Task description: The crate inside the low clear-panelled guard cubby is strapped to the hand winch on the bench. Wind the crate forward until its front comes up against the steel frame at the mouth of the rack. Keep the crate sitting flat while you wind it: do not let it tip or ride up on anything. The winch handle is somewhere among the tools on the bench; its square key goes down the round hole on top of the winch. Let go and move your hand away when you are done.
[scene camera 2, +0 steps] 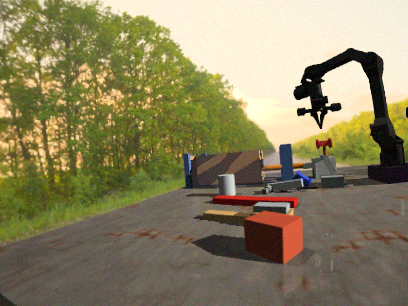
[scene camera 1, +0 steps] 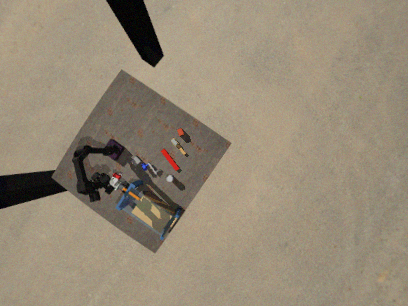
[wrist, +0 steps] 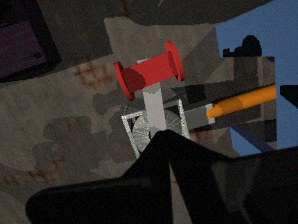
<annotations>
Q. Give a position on a winch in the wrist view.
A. At 138,130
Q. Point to a red block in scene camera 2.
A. At 275,236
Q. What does the gripper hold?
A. Nothing.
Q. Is the gripper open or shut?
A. Shut.
</annotations>
